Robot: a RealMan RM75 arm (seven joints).
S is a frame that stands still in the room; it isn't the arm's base.
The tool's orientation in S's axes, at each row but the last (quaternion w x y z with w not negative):
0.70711, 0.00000, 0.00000, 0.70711
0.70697, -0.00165, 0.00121, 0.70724
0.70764, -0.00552, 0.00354, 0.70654
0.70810, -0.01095, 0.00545, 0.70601
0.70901, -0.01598, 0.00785, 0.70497
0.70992, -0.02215, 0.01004, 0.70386
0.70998, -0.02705, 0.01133, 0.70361
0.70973, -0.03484, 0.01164, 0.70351
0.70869, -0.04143, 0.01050, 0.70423
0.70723, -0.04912, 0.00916, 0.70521
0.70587, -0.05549, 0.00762, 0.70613
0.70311, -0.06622, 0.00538, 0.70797
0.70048, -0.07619, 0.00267, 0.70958
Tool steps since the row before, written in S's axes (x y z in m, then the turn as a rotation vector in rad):
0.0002, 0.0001, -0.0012, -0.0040, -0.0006, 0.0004
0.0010, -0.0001, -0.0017, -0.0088, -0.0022, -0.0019
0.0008, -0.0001, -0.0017, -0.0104, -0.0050, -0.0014
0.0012, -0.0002, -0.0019, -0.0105, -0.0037, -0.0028
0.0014, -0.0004, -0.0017, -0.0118, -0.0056, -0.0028
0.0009, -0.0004, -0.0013, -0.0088, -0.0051, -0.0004
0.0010, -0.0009, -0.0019, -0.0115, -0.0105, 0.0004
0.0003, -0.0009, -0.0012, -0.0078, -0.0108, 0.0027
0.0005, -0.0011, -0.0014, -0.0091, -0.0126, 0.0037
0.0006, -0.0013, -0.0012, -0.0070, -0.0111, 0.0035
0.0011, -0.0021, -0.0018, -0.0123, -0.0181, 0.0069
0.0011, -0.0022, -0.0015, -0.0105, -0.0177, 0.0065
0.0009, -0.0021, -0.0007, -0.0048, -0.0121, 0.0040
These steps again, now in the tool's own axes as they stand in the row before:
0.0001, -0.0002, -0.0012, -0.0006, 0.0040, 0.0004
-0.0001, -0.0010, -0.0017, -0.0022, 0.0088, -0.0019
-0.0001, -0.0008, -0.0017, -0.0050, 0.0104, -0.0014
-0.0002, -0.0012, -0.0019, -0.0037, 0.0105, -0.0028
-0.0003, -0.0014, -0.0017, -0.0056, 0.0118, -0.0029
-0.0003, -0.0009, -0.0013, -0.0052, 0.0088, -0.0005
-0.0008, -0.0010, -0.0020, -0.0106, 0.0114, 0.0001
-0.0008, -0.0003, -0.0013, -0.0110, 0.0076, 0.0022
-0.0010, -0.0004, -0.0015, -0.0129, 0.0089, 0.0032
-0.0012, -0.0005, -0.0013, -0.0114, 0.0068, 0.0030
-0.0019, -0.0010, -0.0021, -0.0187, 0.0119, 0.0061
-0.0020, -0.0009, -0.0018, -0.0182, 0.0101, 0.0056
-0.0020, -0.0008, -0.0010, -0.0124, 0.0046, 0.0031

